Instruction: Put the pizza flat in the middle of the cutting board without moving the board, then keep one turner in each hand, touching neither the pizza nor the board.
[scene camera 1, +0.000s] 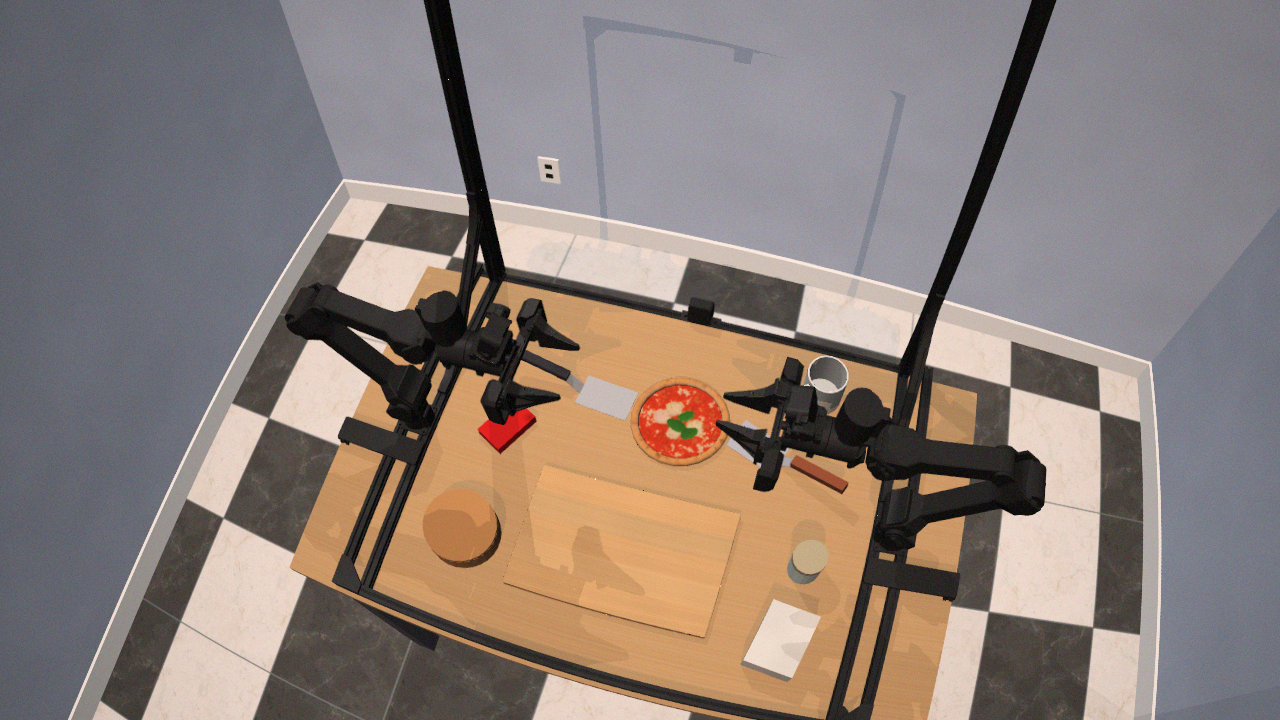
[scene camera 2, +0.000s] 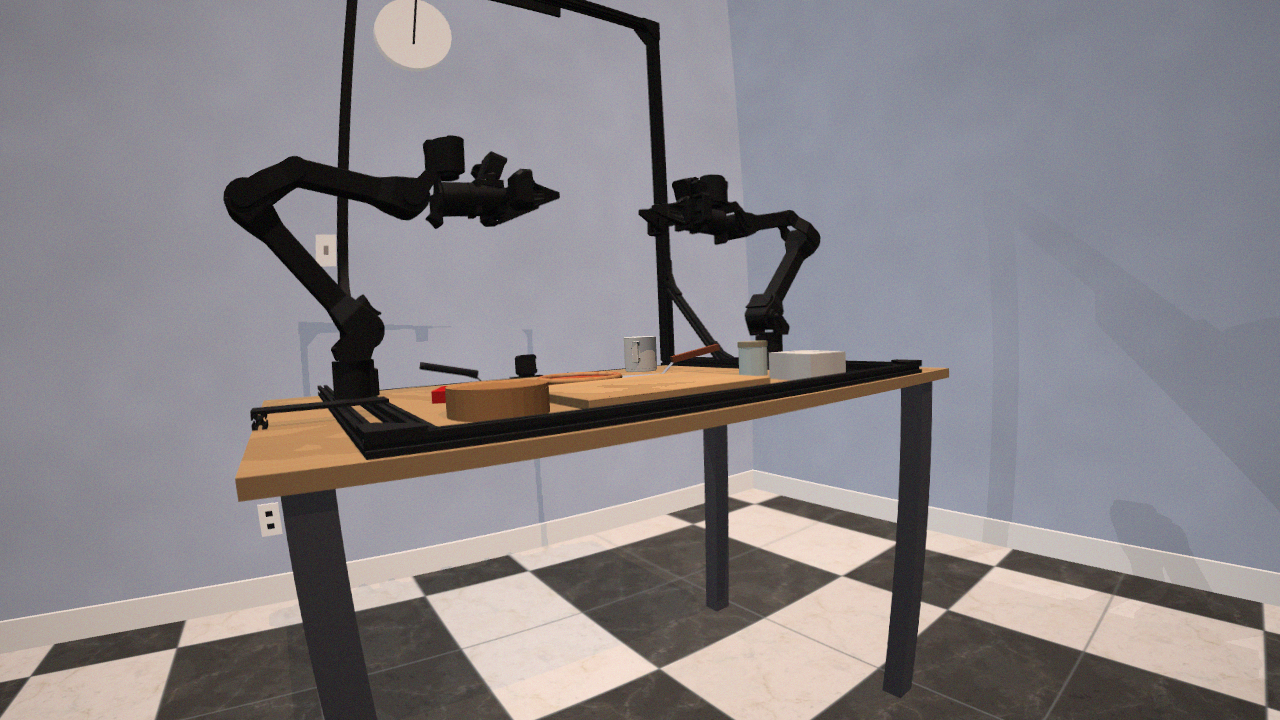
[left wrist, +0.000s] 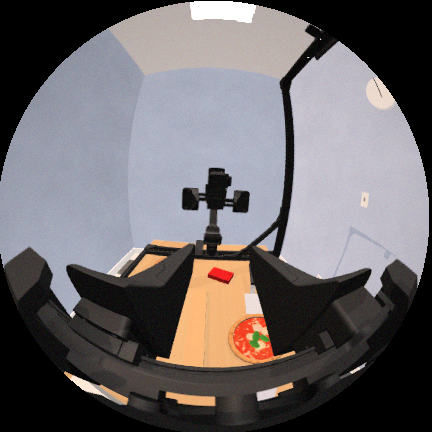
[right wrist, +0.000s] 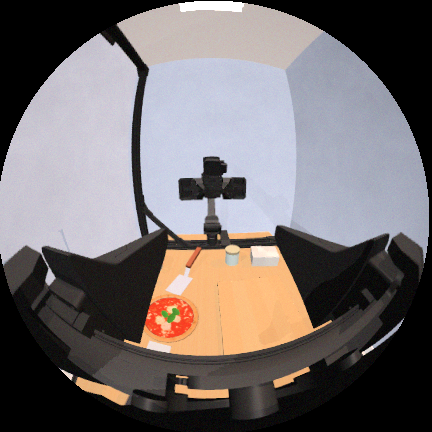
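Note:
The pizza (scene camera 1: 680, 420) (scene camera 2: 581, 377) (left wrist: 252, 340) (right wrist: 171, 318) lies flat on the table behind the cutting board (scene camera 1: 626, 537) (scene camera 2: 662, 389) (right wrist: 260, 300), apart from it. A black-handled turner (scene camera 1: 606, 397) (scene camera 2: 447, 368) lies left of the pizza in scene camera 1, handle raised. A brown-handled turner (scene camera 1: 818, 474) (scene camera 2: 695, 352) (right wrist: 194, 257) lies on the other side, its blade partly hidden by my left gripper in scene camera 1. My left gripper (scene camera 1: 723, 410) (scene camera 2: 642, 214) is half open and empty, high above the table. My right gripper (scene camera 1: 569, 372) (scene camera 2: 557, 194) is wide open and empty, also high.
A red block (scene camera 1: 507, 429) (left wrist: 220, 275) and a round wooden block (scene camera 1: 459, 526) (scene camera 2: 497, 400) stand at the left. A mug (scene camera 1: 827, 379) (scene camera 2: 640, 352) stands at the back right. A jar (scene camera 1: 808, 560) (right wrist: 232, 255) and a white box (scene camera 1: 781, 639) (right wrist: 264, 256) stand right of the board.

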